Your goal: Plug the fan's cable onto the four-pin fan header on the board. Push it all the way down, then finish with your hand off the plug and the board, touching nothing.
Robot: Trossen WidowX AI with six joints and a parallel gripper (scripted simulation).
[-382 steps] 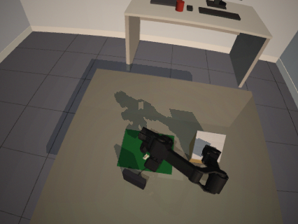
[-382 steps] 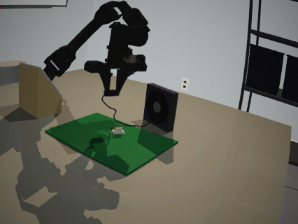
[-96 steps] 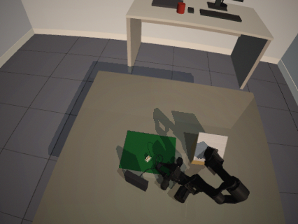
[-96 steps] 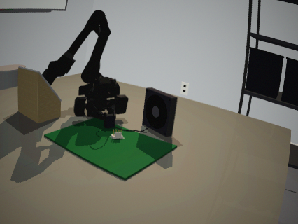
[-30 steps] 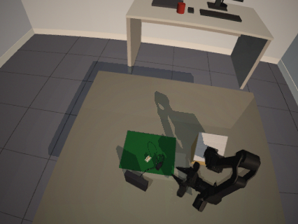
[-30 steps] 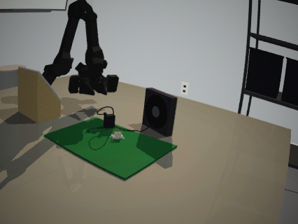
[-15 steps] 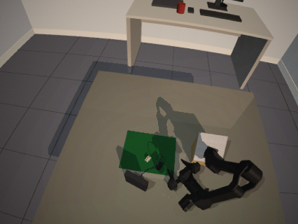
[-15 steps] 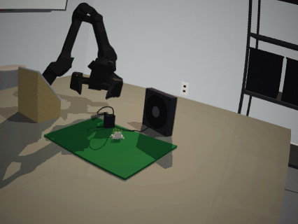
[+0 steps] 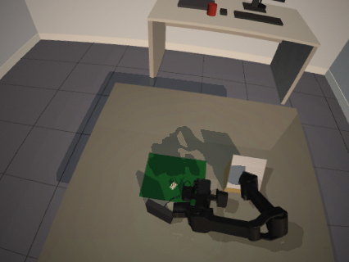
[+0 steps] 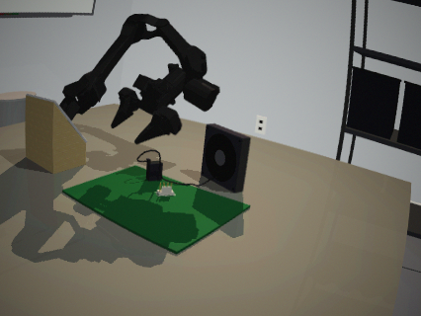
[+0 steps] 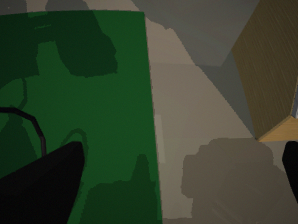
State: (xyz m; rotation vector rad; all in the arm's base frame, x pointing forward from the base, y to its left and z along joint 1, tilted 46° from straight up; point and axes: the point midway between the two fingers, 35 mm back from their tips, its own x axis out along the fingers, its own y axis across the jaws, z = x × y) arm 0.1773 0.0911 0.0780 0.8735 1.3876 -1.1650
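Right now the black plug is 80 mm ahead of my gripper tip, 70 mm below it and 30 mm to the left of it. From my gripper tip the other things lie so: black fan: 170 mm ahead, 140 mm to the left, 30 mm below; green board: 160 mm ahead, 100 mm below, 40 mm to the right.
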